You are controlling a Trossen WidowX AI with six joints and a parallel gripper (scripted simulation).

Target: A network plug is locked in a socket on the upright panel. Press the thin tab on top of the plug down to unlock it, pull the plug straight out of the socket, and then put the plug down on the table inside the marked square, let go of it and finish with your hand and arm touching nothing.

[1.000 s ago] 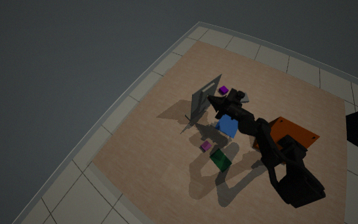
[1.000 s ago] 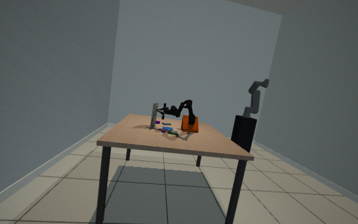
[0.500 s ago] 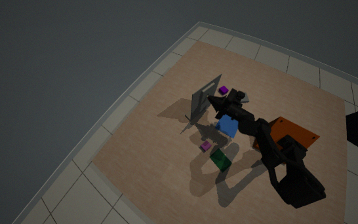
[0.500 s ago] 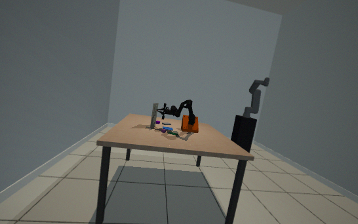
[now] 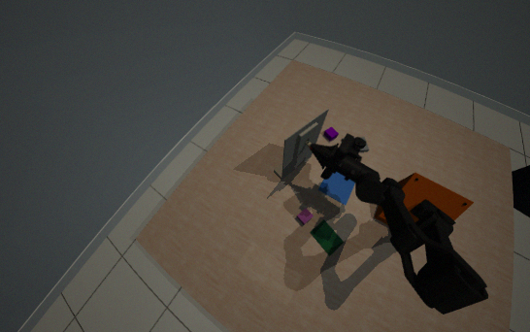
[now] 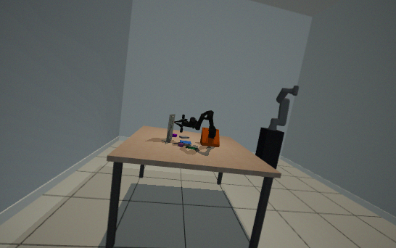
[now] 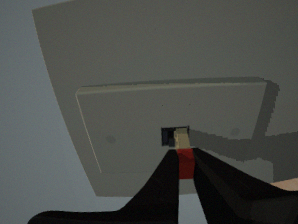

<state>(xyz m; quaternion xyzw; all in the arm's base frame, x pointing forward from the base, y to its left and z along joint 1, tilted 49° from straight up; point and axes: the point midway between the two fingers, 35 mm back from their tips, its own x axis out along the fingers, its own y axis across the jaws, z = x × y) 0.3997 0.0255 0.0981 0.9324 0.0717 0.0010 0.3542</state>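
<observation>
My gripper tip is 20 cm above the blue marked square, 15 cm past it and 4 cm to the left of it. The rest, counted from my gripper tip: red plug (right at my gripper tip); green block (22 cm behind, 20 cm below, 16 cm to the left); grey upright panel (8 cm below, 4 cm ahead, 1 cm to the right).
</observation>
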